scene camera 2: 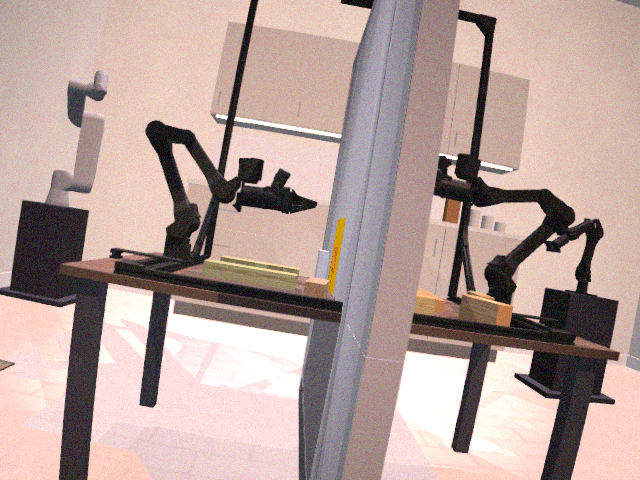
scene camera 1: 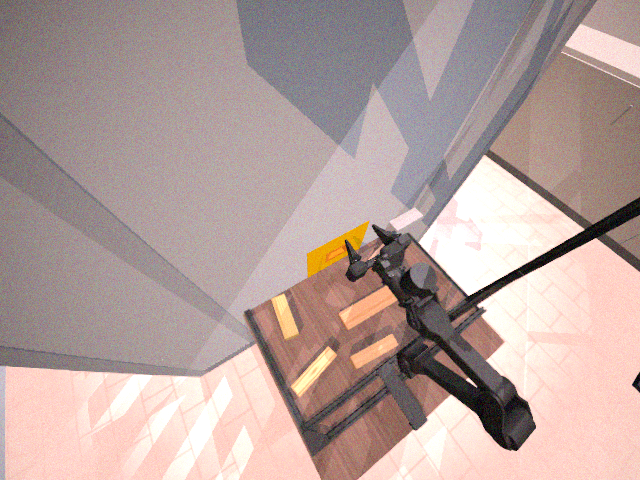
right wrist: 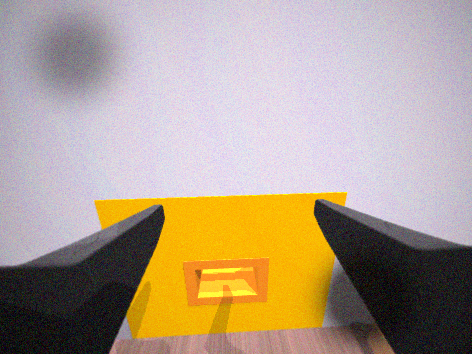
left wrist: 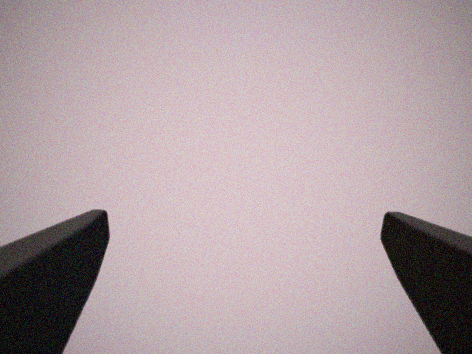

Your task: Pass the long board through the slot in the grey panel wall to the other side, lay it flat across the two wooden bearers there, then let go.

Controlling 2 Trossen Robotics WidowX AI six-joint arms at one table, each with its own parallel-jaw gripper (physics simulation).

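Places are measured from the left arm's base along level axes (x left, y back, z up), in millimetres.
Pixels of known places: left gripper, fingertip midpoint: [scene camera 1: 359, 232] [left wrist: 248, 224]; right gripper, fingertip midpoint: [scene camera 2: 316, 205] [right wrist: 240, 208]; left arm's base, link origin: [scene camera 1: 405, 363]; right arm's base, link origin: [scene camera 2: 174, 258].
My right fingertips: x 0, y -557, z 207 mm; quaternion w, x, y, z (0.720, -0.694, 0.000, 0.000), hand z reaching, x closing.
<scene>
For each thing: its top centre in the pictures, then the offset to it from my right fingertips. "pt": a spot on its surface instead. Level surfaces: height alone.
- yellow plate, surface spot: [right wrist: 285, 225] [scene camera 2: 341, 231] pt dx +54, dy +74, dz -61 mm
- nearer bar, top centre: [scene camera 2: 251, 267] dx +88, dy -139, dz -188 mm
- farther bar, top centre: [scene camera 2: 260, 262] dx -151, dy -132, dz -188 mm
- wide orange-brown board, top centre: [scene camera 2: 423, 293] [scene camera 1: 380, 299] dx -60, dy +347, dz -194 mm
- small wooden block, top centre: [scene camera 2: 318, 280] dx +233, dy +26, dz -182 mm
- pale block, surface spot: [scene camera 1: 406, 220] pt dx -336, dy +156, dz -126 mm
- brown table, surface height: dz -227 mm
A yellow plate [scene camera 1: 319, 260] [scene camera 2: 338, 242] [right wrist: 285, 225] with an orange-edged slot is on the grey panel wall [scene camera 1: 180, 155] [scene camera 2: 392, 155]. Two long pale bars, a nearer bar [scene camera 2: 248, 274] and a farther bar [scene camera 2: 268, 264], lie left of the wall in scene camera 2. On the left arm's side lie a wide orange-brown board [scene camera 1: 368, 308], a shorter one [scene camera 1: 373, 351] and yellow pieces [scene camera 1: 285, 317] [scene camera 1: 313, 370]. I cannot tell which are the long board and bearers. My left gripper [scene camera 1: 360, 234] [left wrist: 248, 224] is open and empty near the wall. My right gripper [scene camera 2: 315, 203] [right wrist: 240, 208] is open and empty, above the slot's height.
A small wooden block [scene camera 2: 316, 286] lies close to the wall, left of it in scene camera 2. A pale block [scene camera 1: 406, 220] shows at the wall's base. Dark rails [scene camera 1: 346, 400] run along the brown table [scene camera 1: 361, 444]. The wall hides the left gripper's fingers in scene camera 2.
</scene>
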